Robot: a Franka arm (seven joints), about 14 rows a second.
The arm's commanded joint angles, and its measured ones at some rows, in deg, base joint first. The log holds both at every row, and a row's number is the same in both.
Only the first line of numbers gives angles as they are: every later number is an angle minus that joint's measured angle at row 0.
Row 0, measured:
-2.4, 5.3, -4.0, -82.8, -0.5, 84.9, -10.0
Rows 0 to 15, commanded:
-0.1, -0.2, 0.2, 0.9, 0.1, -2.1, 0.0
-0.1, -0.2, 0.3, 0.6, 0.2, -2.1, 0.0
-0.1, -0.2, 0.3, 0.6, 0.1, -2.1, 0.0
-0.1, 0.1, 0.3, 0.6, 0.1, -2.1, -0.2
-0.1, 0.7, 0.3, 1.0, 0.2, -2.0, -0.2
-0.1, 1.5, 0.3, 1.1, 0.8, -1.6, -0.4
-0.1, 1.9, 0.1, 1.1, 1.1, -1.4, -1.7
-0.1, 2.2, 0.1, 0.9, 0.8, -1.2, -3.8
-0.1, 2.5, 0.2, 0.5, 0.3, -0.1, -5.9
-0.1, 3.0, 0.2, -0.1, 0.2, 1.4, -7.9
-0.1, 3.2, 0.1, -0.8, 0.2, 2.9, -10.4
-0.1, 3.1, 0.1, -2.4, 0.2, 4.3, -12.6
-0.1, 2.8, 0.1, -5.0, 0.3, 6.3, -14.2
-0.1, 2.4, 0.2, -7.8, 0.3, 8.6, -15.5
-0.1, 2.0, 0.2, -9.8, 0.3, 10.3, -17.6
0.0, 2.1, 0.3, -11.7, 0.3, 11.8, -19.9
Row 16, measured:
0.0, 3.5, 0.1, -7.1, 0.3, 8.7, -15.9
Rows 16 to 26, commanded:
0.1, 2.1, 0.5, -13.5, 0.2, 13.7, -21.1
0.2, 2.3, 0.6, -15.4, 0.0, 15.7, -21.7
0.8, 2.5, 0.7, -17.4, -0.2, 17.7, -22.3
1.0, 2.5, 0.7, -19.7, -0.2, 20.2, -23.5
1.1, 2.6, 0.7, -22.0, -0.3, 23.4, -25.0
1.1, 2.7, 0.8, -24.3, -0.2, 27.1, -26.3
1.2, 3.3, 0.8, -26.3, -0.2, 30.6, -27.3
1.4, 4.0, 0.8, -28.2, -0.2, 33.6, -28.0
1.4, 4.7, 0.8, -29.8, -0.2, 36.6, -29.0
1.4, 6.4, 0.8, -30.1, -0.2, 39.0, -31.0
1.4, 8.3, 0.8, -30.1, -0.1, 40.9, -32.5
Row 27, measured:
1.1, 6.1, 1.1, -29.5, 0.2, 37.5, -29.6
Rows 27 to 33, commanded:
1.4, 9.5, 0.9, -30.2, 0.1, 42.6, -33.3
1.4, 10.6, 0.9, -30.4, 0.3, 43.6, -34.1
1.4, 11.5, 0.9, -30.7, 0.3, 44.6, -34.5
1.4, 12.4, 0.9, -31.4, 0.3, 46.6, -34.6
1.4, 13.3, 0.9, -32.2, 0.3, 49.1, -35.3
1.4, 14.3, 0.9, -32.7, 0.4, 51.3, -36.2
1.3, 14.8, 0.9, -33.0, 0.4, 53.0, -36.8
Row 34, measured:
1.2, 14.3, 1.1, -31.6, 0.2, 49.5, -34.8
